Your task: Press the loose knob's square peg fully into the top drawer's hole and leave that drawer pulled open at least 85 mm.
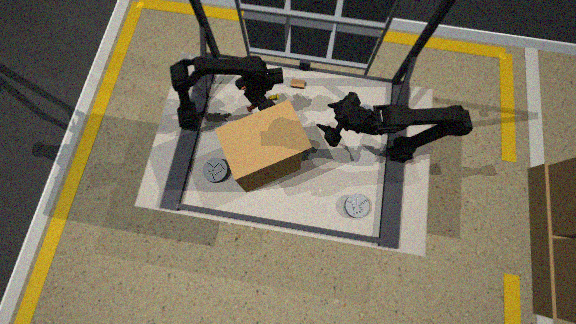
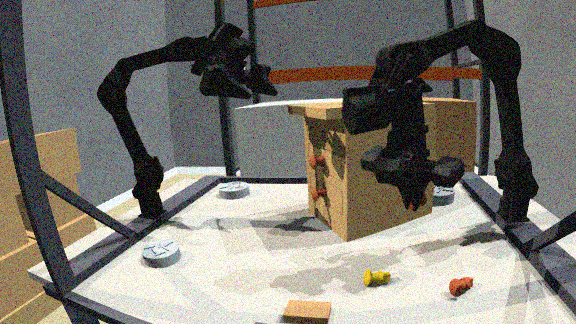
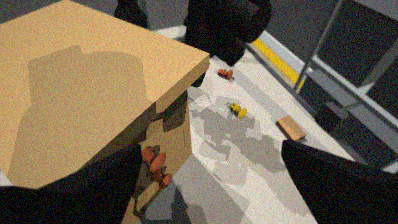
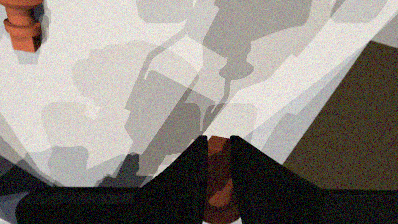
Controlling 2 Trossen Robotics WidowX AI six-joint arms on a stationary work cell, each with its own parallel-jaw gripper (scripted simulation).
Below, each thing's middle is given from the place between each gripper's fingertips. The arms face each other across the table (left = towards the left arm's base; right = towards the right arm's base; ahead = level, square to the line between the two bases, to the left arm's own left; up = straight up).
Labels:
The drawer [image 2: 330, 131] is 21 cm ahead of my right hand, 10 cm above it and 8 cm to the left of it.
Right now my left hand is 230 mm to the left of the drawer, 100 mm short of it and 90 mm above it.

